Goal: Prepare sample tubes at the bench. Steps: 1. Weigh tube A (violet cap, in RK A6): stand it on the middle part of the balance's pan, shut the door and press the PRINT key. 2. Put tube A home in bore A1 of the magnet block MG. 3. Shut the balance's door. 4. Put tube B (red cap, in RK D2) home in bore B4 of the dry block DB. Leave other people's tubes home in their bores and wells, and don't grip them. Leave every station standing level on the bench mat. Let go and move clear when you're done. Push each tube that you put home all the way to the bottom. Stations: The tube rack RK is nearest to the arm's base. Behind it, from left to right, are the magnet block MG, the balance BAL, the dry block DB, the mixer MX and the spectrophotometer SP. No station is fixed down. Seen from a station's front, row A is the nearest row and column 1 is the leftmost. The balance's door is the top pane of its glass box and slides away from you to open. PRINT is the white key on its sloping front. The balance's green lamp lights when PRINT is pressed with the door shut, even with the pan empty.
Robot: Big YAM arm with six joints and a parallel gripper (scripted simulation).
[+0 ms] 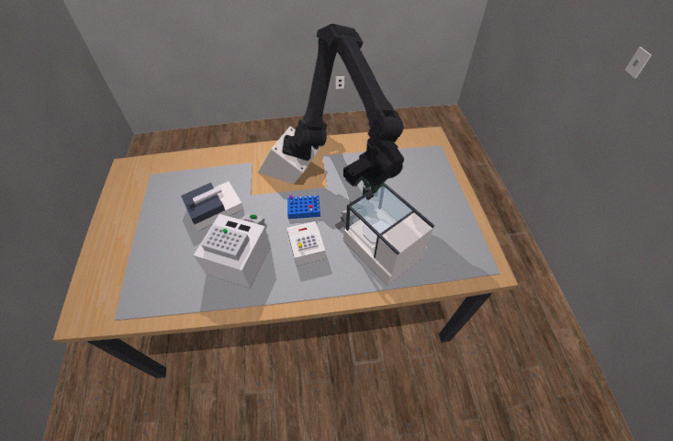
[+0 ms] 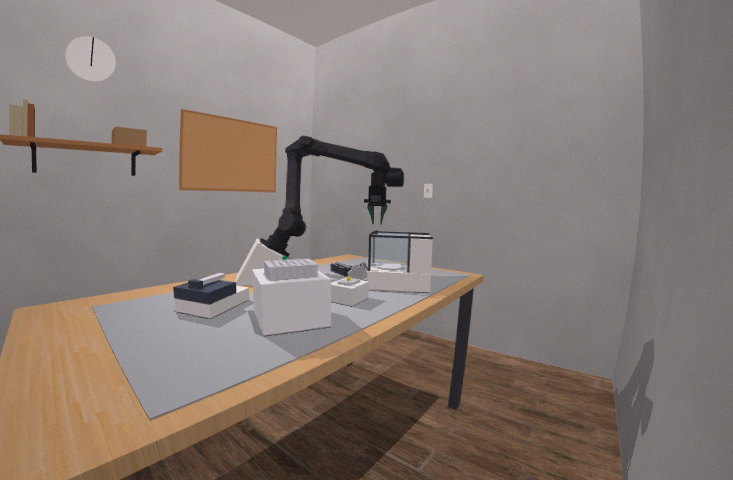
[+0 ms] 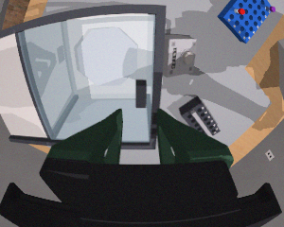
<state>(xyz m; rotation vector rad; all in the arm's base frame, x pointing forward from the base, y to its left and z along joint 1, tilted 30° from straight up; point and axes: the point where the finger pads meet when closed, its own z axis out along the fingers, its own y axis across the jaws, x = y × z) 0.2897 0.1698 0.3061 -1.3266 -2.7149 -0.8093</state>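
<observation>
The balance door is 20 mm ahead of my hand, 20 mm to the left of it and 40 mm below it. Round my hand: yellow-capped tube: 120 mm ahead, 240 mm to the right, 190 mm below; then dry block: 70 mm ahead, 230 mm to the right, 220 mm below; then magnet block: 250 mm behind, 30 mm to the left, 230 mm below.
</observation>
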